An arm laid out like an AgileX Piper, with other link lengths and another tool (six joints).
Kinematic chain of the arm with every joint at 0, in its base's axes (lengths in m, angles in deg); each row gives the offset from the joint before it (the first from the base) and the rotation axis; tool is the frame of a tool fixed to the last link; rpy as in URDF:
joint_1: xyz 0 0 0.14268 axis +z
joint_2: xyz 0 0 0 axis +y
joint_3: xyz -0.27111 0 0.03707 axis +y
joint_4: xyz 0.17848 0 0.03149 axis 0.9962 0 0.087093
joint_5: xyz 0 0 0 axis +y
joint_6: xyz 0.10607 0 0.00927 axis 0.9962 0 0.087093
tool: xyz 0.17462 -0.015 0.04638 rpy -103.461 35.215 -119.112
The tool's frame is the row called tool.
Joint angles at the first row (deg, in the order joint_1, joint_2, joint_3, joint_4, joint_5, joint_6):
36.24, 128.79, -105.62, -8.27, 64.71, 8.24
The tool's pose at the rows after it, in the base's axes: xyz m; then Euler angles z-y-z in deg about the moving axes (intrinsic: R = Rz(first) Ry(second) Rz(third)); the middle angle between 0 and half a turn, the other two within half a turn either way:
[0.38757 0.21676 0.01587 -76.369 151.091 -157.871]
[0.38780 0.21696 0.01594 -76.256 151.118 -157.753]
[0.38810 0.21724 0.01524 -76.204 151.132 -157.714]
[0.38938 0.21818 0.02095 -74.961 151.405 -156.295]
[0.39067 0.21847 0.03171 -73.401 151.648 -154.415]
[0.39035 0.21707 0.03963 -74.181 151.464 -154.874]
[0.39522 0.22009 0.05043 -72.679 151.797 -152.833]
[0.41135 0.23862 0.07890 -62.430 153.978 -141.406]
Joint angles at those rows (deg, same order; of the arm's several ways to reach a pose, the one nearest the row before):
36.24, 128.79, -105.62, -8.27, 64.64, 8.24
36.24, 128.79, -105.62, -8.27, 64.58, 8.24
36.24, 128.90, -105.62, -8.27, 64.45, 8.24
36.24, 128.16, -105.62, -8.27, 64.45, 8.24
36.24, 126.92, -106.08, -8.32, 65.24, 8.23
36.24, 126.70, -108.27, -8.32, 67.93, 8.23
36.24, 126.70, -111.28, -8.28, 69.94, 8.23
36.44, 125.88, -116.10, -7.41, 70.02, 8.24

